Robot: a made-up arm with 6 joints.
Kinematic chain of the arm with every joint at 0, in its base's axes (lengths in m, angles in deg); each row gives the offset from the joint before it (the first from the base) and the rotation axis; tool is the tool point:
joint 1: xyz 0 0 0.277 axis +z
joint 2: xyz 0 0 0 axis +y
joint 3: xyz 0 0 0.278 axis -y
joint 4: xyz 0 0 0 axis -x
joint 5: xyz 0.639 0 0 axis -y
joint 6: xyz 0 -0.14 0 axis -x
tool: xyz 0 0 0
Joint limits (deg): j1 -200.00..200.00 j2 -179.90..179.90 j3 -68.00..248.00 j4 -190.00..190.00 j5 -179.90..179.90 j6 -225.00..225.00
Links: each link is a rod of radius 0.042 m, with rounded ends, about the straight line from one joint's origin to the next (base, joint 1, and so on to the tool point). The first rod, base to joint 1, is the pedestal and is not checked.
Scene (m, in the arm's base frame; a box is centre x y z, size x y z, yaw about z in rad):
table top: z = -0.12
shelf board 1: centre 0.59 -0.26 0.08 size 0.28 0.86 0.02 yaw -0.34
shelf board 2: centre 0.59 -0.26 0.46 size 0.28 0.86 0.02 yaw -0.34
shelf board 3: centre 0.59 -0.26 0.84 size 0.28 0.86 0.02 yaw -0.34
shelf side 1: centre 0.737 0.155 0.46 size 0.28 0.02 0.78 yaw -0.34
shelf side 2: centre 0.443 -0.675 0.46 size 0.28 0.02 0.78 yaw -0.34
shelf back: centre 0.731 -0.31 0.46 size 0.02 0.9 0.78 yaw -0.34
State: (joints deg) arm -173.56 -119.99 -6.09 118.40 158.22 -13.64
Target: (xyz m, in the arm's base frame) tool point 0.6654 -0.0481 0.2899
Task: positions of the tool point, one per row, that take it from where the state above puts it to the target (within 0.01 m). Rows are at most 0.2 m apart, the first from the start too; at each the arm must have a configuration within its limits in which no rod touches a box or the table.
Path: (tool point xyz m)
1: 0.5163 0.0534 0.6740
2: 0.4042 0.0774 0.6723
3: 0.2709 0.1071 0.7437
4: 0.1600 0.0607 0.7776
5: 0.1092 -0.0329 0.7717
6: 0.1324 -0.1288 0.7272
7: 0.2148 -0.1825 0.6483
8: 0.3183 -0.1669 0.5424
9: 0.3964 -0.0828 0.4193
10: 0.4115 0.0417 0.2899
11: 0.4601 0.0319 0.3264
12: 0.5240 0.0121 0.3418
13: 0.5954 -0.0154 0.3306
14: 0.6654 -0.0482 0.2900

